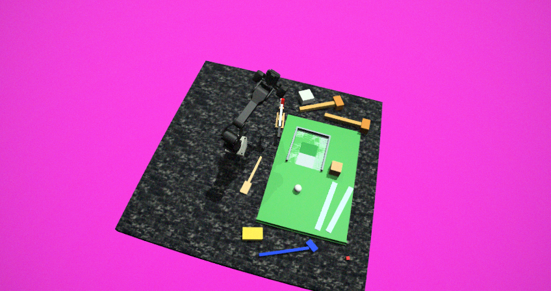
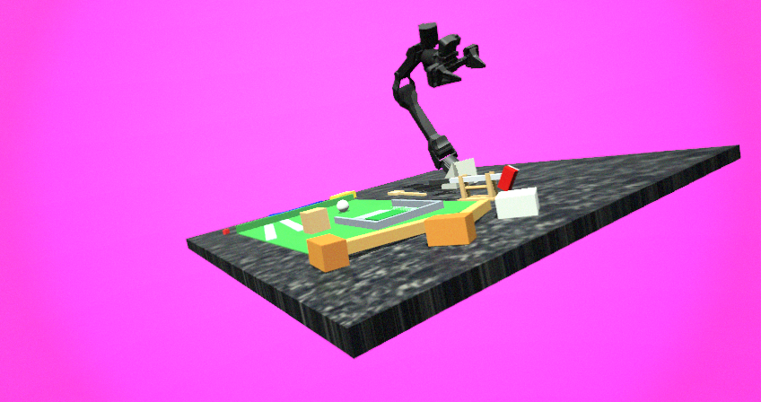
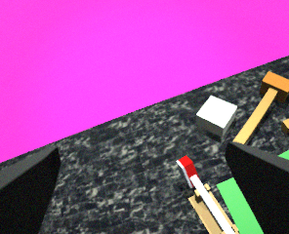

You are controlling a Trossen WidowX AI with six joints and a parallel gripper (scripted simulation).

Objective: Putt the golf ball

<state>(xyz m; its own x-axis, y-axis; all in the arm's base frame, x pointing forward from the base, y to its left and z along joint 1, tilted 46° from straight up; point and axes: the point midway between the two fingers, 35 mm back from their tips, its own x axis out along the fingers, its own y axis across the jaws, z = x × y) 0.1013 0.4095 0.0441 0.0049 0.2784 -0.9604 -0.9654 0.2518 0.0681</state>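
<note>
My gripper tip is now 300 mm above the red putter, 60 mm short of it and 10 mm to the left of it. Round my gripper tip: wooden paddle (440 mm to the right, 350 mm below, 30 mm ahead); wooden rack (320 mm below, 60 mm ahead, 10 mm to the left); white block (330 mm below, 240 mm to the left, 170 mm ahead).
</note>
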